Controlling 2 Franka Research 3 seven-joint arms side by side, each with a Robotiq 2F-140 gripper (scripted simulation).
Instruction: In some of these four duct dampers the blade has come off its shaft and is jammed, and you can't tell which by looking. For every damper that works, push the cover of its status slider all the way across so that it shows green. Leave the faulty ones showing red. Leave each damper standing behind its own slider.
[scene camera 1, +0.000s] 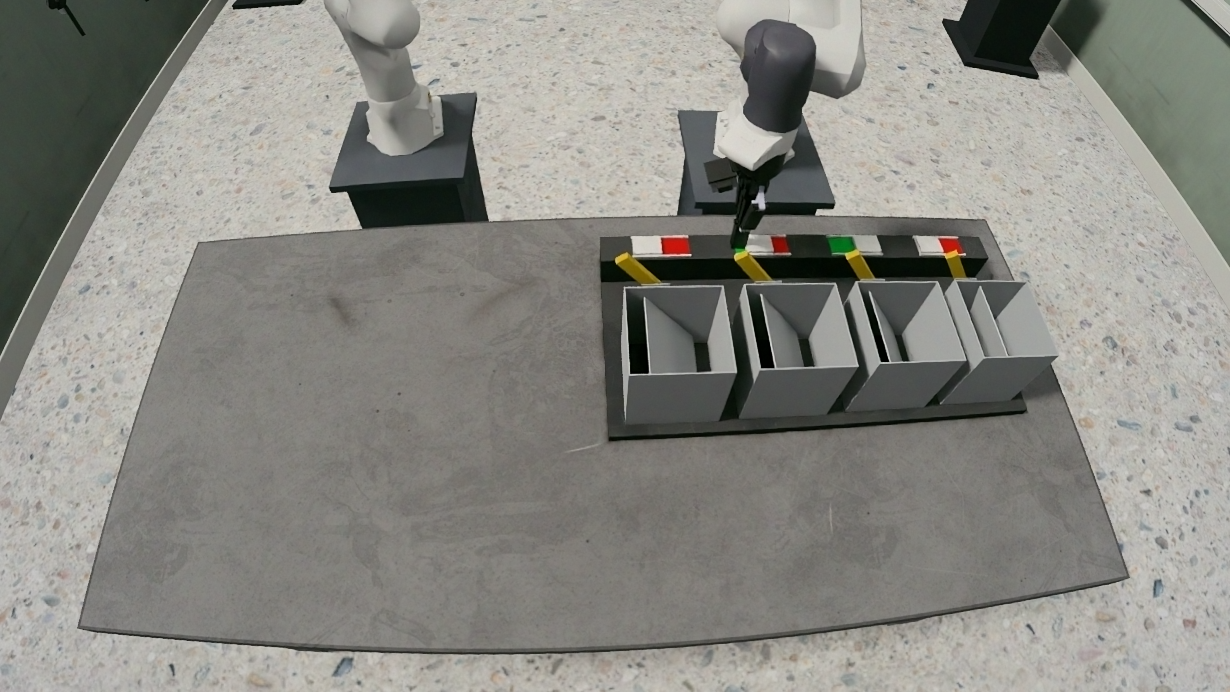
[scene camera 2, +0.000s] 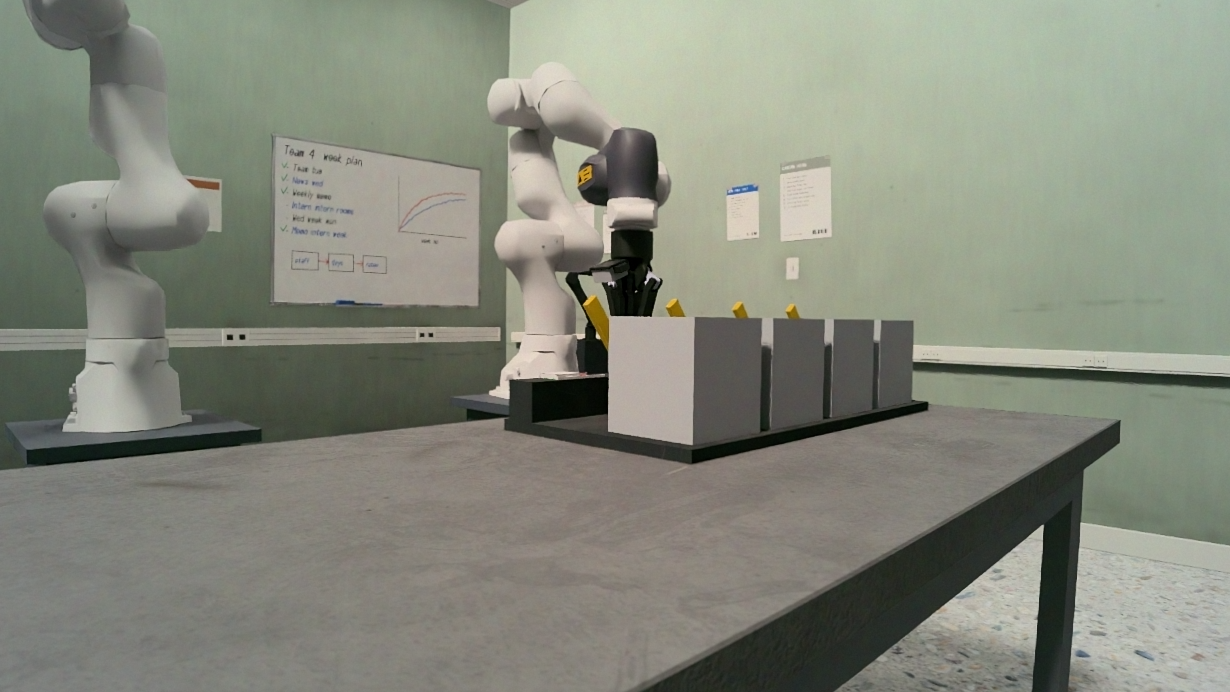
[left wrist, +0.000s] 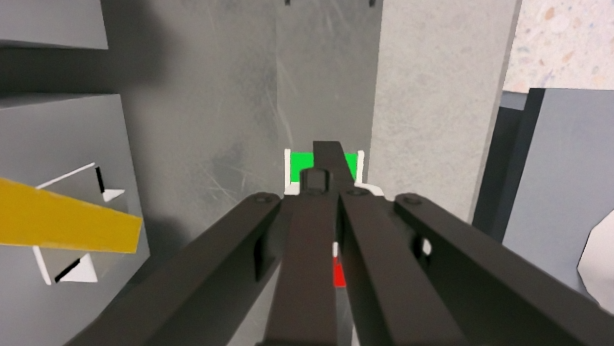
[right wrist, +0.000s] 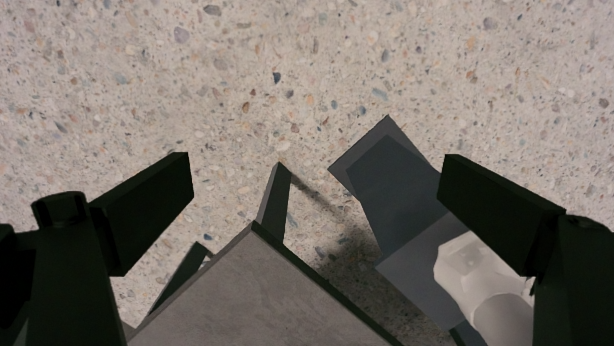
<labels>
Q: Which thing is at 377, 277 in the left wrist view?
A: My left gripper.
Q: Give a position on a damper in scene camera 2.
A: At 792, 361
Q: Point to my right gripper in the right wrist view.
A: At 316, 175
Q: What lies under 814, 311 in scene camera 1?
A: A damper.
</labels>
